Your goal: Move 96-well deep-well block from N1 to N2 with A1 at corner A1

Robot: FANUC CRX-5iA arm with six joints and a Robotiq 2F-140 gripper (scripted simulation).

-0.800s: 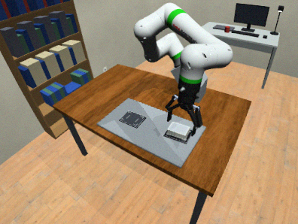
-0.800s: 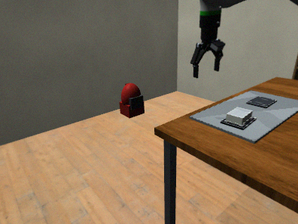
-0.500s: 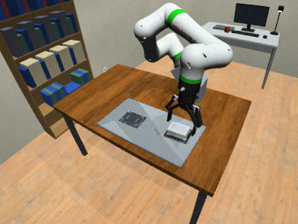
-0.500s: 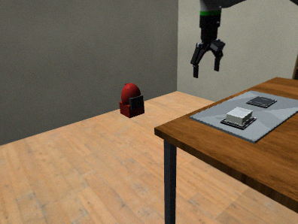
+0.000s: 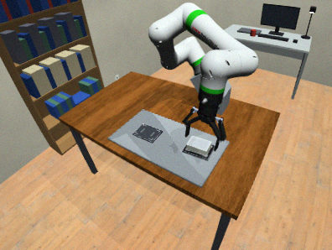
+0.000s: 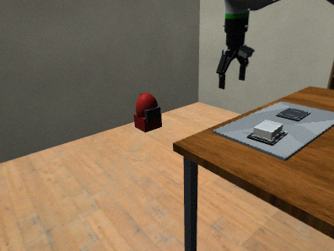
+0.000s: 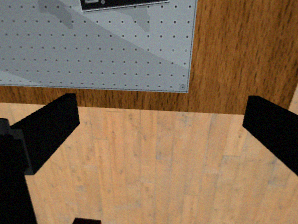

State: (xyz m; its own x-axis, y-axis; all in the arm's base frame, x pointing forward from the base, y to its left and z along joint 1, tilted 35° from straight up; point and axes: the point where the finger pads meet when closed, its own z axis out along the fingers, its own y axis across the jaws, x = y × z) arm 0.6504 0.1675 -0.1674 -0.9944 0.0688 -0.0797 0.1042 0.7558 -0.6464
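The white 96-well deep-well block lies 170 mm behind my hand, 70 mm to the right of it and 220 mm below it. Round my hand: A1 corner mark (220 mm behind, 500 mm to the right, 240 mm below); plate nest N2 (160 mm behind, 430 mm to the right, 240 mm below).
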